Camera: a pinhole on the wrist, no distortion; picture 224 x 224 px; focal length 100.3 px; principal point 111.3 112.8 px. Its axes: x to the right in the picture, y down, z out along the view. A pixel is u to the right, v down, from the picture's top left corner.
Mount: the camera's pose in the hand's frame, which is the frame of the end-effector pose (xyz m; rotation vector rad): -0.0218 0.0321 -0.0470 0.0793 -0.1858 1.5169
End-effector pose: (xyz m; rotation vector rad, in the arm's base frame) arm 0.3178 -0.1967 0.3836 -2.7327 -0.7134 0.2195
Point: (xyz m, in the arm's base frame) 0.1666 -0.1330 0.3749
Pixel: 12 159
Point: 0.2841 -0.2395 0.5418
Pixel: behind the camera
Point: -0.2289 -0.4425 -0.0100
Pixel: 134 217
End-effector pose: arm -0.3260 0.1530 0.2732 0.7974 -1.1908 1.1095
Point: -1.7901 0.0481 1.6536
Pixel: outside the picture
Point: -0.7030 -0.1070 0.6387
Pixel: 188 33
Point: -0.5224 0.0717 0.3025
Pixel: 211 91
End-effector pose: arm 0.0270 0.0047 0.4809 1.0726 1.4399 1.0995
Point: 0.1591 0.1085 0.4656
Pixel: 123 45
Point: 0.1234 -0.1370 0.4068
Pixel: 46 173
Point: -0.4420 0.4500 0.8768
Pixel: behind the camera
